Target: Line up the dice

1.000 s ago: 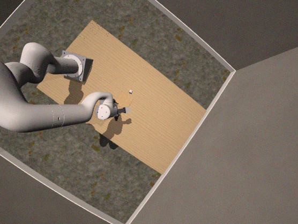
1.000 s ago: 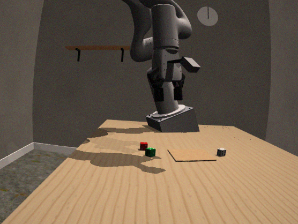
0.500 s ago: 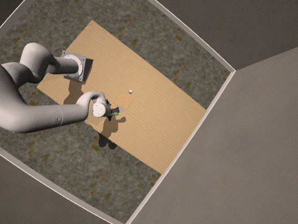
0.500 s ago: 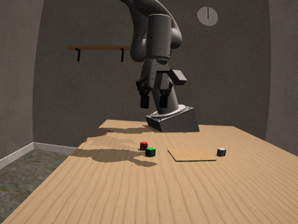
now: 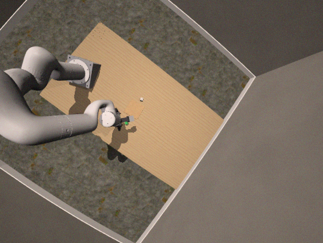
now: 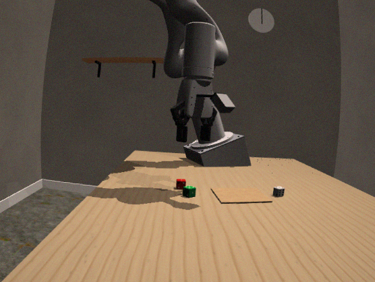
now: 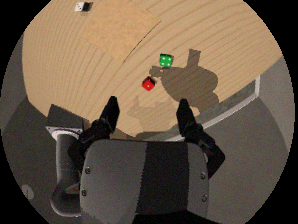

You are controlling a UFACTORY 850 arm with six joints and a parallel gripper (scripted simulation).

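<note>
The red die is 140 mm below my hand, 30 mm behind it and 20 mm to the right of it. From my hand the other things lie so: white die (250 mm to the left, 140 mm below, 40 mm ahead); green die (140 mm below, 40 mm ahead, 10 mm to the right); tan mat (150 mm below, 130 mm to the left, 40 mm ahead).
</note>
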